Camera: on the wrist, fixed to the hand. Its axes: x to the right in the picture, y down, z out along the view.
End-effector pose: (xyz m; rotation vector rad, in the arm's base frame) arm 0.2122 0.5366 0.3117 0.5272 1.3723 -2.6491
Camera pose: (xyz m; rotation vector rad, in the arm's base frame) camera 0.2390 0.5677 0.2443 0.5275 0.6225 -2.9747
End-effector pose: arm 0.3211 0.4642 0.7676 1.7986 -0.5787 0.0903
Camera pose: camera 0.3200 0.5186 0.8248 2.3146 -0.6481 0.2465
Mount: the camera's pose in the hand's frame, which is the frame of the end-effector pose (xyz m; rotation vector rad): 0.0007 0.0406 -0.0677 0.5353 -0.0402 0.0268
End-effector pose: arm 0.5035 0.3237 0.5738 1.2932 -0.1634 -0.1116
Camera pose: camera 0.5162 0.3987 0.5950 1.8222 -0.2561 -0.0726
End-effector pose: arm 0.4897 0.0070 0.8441 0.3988 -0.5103 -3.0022
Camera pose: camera 0.5080 -0.0527 0.7958 0.3523 -1.3144 -2.8111
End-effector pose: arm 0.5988 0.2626 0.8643 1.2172 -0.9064 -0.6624
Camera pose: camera 0.6561 0.3053 0.8978 1.6644 -1.1758 -0.4326
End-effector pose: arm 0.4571 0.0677 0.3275 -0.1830 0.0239 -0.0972
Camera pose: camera 0.4594 0.0951 0.2535 0.3502 -0.0400 -0.0703
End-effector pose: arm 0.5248 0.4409 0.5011 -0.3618 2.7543 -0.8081
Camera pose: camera 0.4969 0.5072 0.5337 -0.2263 2.3711 -1.4536
